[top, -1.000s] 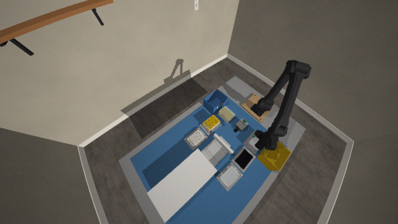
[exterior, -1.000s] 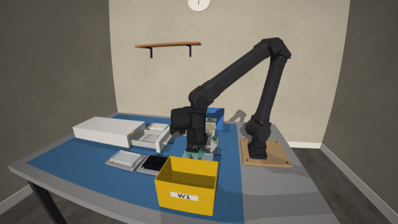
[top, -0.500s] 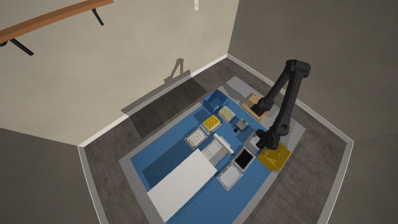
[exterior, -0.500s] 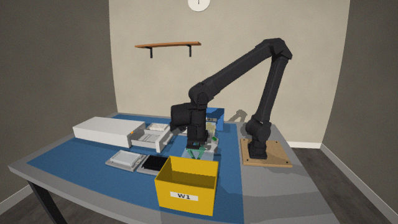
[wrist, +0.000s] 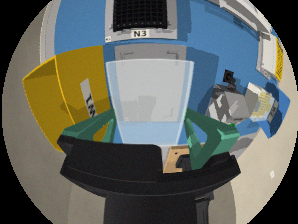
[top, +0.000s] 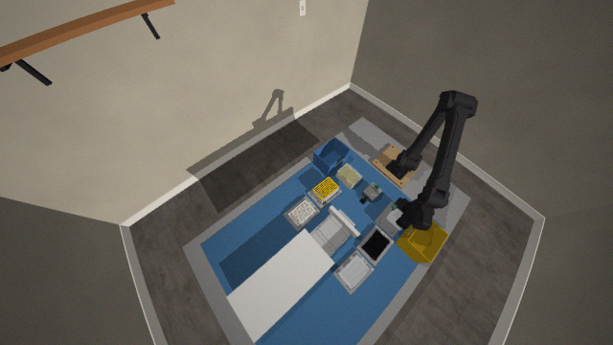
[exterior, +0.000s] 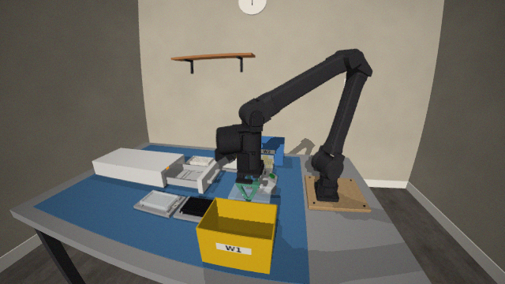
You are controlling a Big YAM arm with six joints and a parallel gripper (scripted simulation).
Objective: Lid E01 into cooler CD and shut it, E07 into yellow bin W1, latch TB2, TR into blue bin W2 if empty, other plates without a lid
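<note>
The black plate is 170 mm ahead of my hand, 80 mm below it and 20 mm to the left of it. The rest, counted from my hand: grey plate lid: right at my hand; then grey lid park nest: 90 mm below; then yellow bin W1: 150 mm to the left, 60 mm below.
</note>
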